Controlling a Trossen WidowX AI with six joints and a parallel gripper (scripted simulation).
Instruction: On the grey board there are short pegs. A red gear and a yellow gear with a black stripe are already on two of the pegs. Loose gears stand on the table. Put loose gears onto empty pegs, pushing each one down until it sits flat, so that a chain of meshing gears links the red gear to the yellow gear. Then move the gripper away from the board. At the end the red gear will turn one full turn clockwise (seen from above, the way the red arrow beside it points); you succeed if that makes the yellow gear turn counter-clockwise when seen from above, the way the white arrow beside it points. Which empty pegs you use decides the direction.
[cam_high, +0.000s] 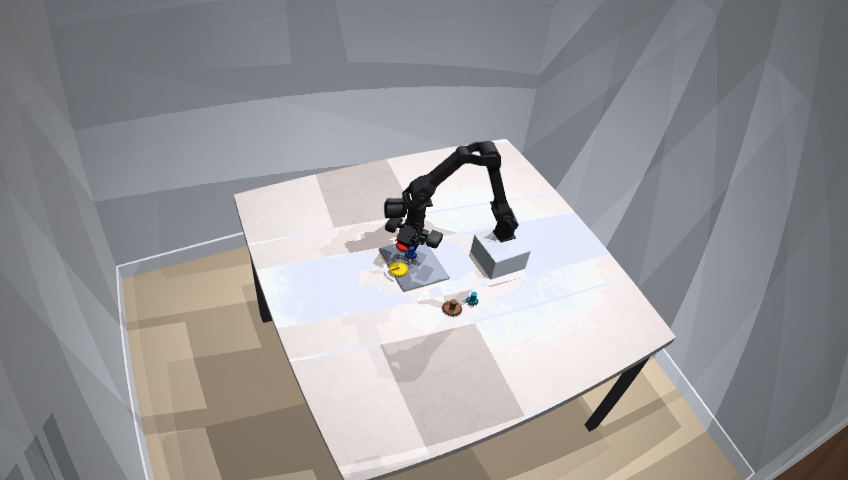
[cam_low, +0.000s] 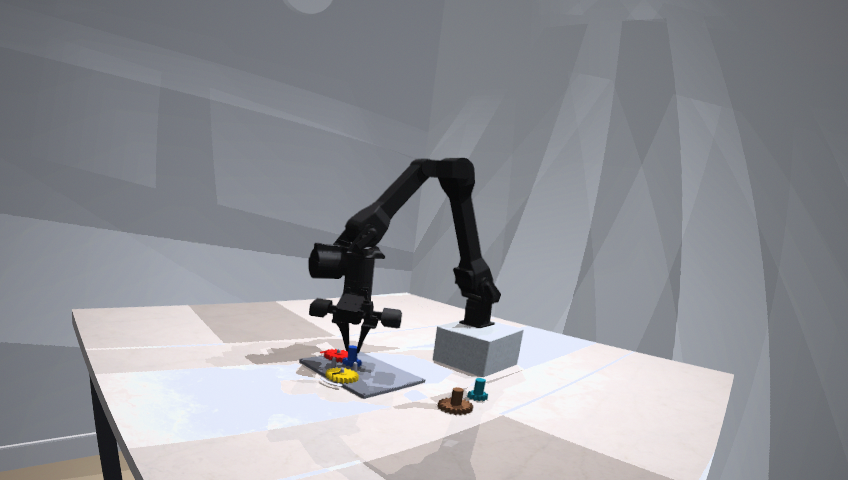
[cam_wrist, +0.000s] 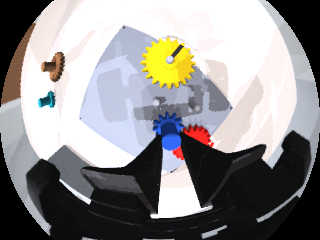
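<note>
Now: gripper tip 10 mm above the blue gear. Also, from my gripper tip: red gear 50 mm to the right, 20 mm below; then yellow gear 70 mm ahead, 50 mm to the left, 20 mm below; then grey board 30 mm to the left, 30 mm below.
</note>
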